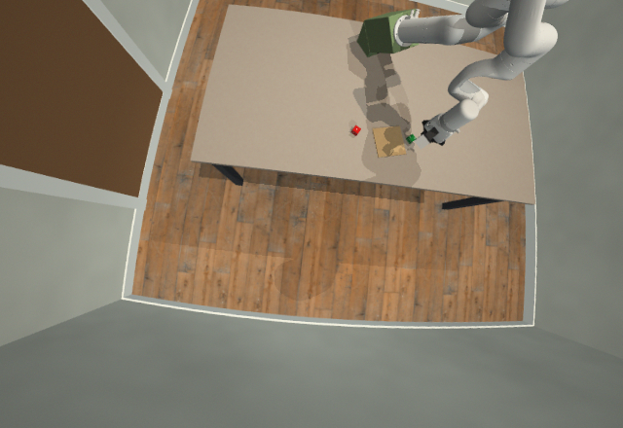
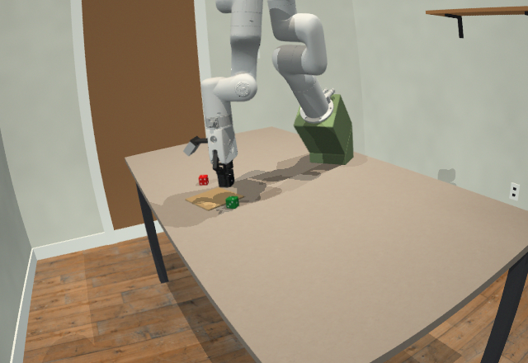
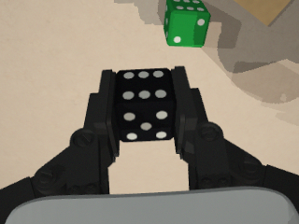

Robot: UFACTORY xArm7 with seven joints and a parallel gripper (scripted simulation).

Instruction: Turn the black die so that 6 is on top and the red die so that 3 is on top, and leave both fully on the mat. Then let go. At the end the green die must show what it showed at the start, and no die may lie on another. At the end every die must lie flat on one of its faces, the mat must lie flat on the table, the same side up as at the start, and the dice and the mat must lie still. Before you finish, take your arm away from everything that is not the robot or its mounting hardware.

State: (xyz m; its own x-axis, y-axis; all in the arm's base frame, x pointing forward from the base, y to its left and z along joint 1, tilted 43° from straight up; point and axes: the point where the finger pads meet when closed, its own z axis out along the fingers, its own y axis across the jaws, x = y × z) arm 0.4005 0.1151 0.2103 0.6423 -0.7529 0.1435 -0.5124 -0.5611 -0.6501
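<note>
The green die lies 20 mm behind my hand, 30 mm to the right of it and 90 mm below it. Round my hand: tan mat (20 mm ahead, 130 mm to the right, 100 mm below); then black die (10 mm below); then red die (10 mm ahead, 300 mm to the right, 90 mm below).
</note>
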